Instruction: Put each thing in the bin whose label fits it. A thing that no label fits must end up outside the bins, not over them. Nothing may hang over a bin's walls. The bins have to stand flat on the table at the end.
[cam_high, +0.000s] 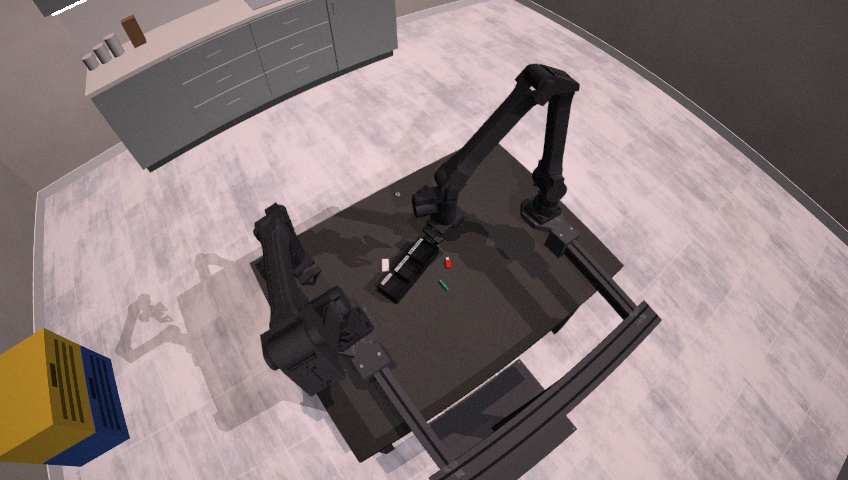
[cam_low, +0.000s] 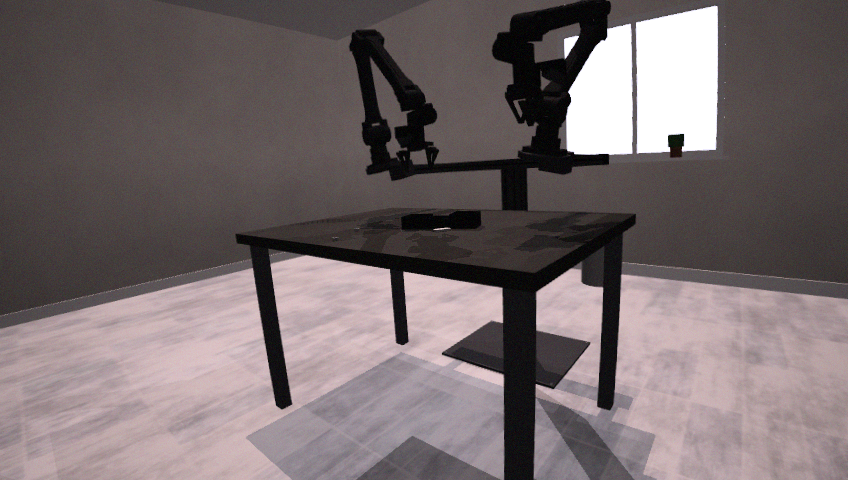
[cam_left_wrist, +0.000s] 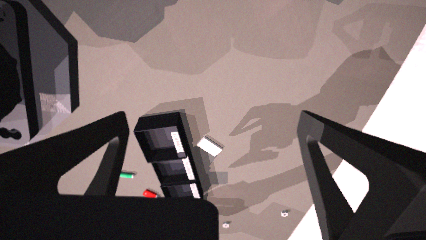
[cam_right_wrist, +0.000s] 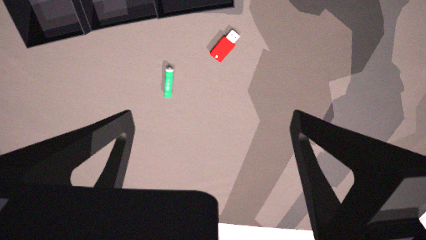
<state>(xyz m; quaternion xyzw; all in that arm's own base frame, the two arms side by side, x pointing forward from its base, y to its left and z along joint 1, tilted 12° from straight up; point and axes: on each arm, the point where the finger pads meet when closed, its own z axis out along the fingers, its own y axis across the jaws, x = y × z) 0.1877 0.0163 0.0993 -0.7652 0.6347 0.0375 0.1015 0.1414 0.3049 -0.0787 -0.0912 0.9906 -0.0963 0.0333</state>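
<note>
The green battery is 190 mm below my right hand, 80 mm behind it and 50 mm to the left of it. Round my right hand: black labelled bin: 170 mm below, 120 mm to the left, 40 mm ahead; then red usb stick: 190 mm below, 20 mm to the right, 10 mm behind; then white card: 190 mm below, 180 mm to the left, 110 mm ahead.
</note>
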